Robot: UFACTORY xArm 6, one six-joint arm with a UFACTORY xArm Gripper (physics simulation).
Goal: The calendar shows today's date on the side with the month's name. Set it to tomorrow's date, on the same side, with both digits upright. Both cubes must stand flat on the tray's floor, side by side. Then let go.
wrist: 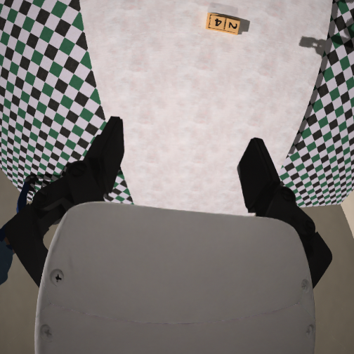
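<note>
The calendar shows near the top of the wrist view as a small orange-tan block with two cubes side by side. The left cube (217,22) bears a dark 4 and the right cube (232,25) bears a dark 2. Both digits look turned from upright in this view; the 2 looks turned on its side. The tray's walls and the month's name cannot be made out. My gripper (185,142) is wide open and empty, with the calendar well beyond its fingertips, towards the top of the view.
A pale table top (175,90) runs under the calendar. A green, black and white checkered floor (45,75) lies on both sides of it. A faint pale patch lies just above the cubes. A dark shadow falls near the table's right edge. Something blue shows at the far left.
</note>
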